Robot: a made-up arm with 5 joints.
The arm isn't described. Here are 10 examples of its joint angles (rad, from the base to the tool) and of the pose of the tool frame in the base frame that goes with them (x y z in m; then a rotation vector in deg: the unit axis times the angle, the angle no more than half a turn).
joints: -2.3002 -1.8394 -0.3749 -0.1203 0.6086
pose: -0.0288 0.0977 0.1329 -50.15 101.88 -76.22
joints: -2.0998 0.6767 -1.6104 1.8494 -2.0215
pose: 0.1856 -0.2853 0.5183 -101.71 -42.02 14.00
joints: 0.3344 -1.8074 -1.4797 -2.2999 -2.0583
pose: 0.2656 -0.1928 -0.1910 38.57 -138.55 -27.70
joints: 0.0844 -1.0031 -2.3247 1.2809 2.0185
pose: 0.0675 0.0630 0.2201 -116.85 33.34 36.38
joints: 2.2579 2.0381 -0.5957 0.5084 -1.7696
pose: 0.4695 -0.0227 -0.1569 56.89 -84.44 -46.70
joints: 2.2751 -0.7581 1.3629 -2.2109 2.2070
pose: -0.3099 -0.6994 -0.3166 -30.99 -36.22 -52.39
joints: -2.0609 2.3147 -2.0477 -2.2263 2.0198
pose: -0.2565 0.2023 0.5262 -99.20 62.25 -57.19
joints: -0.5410 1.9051 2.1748 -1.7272 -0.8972
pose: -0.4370 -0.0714 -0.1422 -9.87 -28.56 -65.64
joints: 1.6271 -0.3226 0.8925 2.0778 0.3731
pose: -0.2779 -0.1652 -0.3814 50.11 -22.12 -25.51
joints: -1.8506 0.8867 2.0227 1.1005 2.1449
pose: 0.1001 0.2533 -0.2495 58.21 12.37 22.25
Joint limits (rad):
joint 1: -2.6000..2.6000
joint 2: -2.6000..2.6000
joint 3: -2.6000..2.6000
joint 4: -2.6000..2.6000
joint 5: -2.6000..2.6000
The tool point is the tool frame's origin. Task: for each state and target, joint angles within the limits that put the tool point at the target. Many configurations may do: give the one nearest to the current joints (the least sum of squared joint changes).
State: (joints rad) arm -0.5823 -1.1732 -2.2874 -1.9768 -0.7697
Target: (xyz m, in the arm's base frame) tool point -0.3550 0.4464 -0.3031
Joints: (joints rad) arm -0.5924 -1.1022 -2.5146 -2.4153 -0.5410
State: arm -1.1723 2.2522 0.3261 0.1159 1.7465
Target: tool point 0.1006 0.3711 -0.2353
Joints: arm -1.2182 2.6000 0.6227 1.0849 2.0182
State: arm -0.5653 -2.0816 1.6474 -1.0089 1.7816
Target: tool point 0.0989 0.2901 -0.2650
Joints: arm -0.0377 -2.5699 1.3056 -0.2721 0.9316
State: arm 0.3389 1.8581 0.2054 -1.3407 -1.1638
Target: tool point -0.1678 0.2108 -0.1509
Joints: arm 0.1051 2.4688 0.1203 -0.6514 -0.8802
